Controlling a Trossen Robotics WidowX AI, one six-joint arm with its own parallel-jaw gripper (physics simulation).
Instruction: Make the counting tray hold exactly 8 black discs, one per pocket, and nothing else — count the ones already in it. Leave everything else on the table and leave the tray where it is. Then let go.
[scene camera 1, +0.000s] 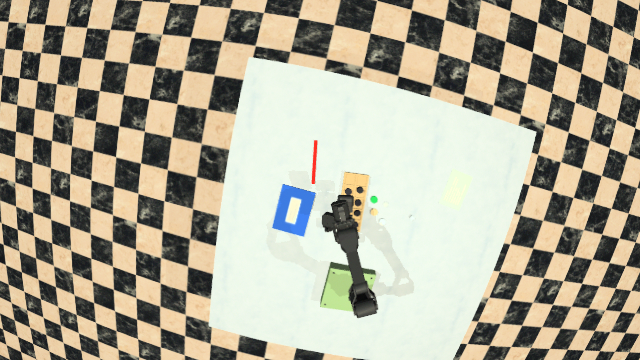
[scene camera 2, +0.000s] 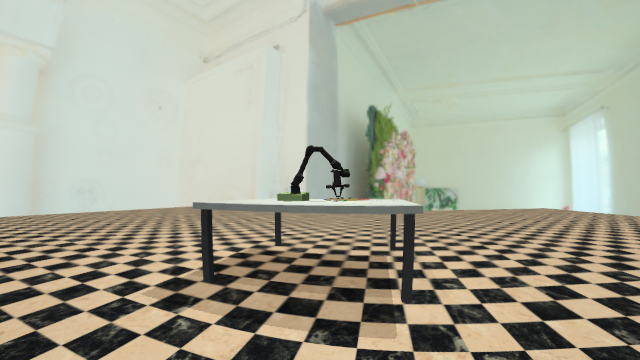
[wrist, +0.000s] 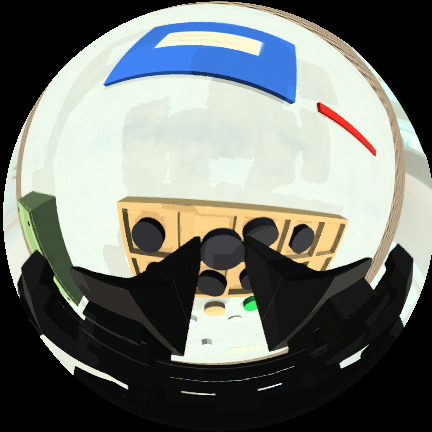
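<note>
The tan counting tray has two rows of pockets. In the wrist view, black discs sit in its far row, and others show in the near row, partly covered by my fingers. The far-row pocket second from the left shows a bare floor; its near part is hidden. My gripper is shut on a black disc, low over the tray. The held disc overlaps that pocket's near edge in the wrist view; its exact height is unclear.
A green disc, an orange disc and pale discs lie beside the tray. A blue plate, red stick, yellow sheet and green base block are also there.
</note>
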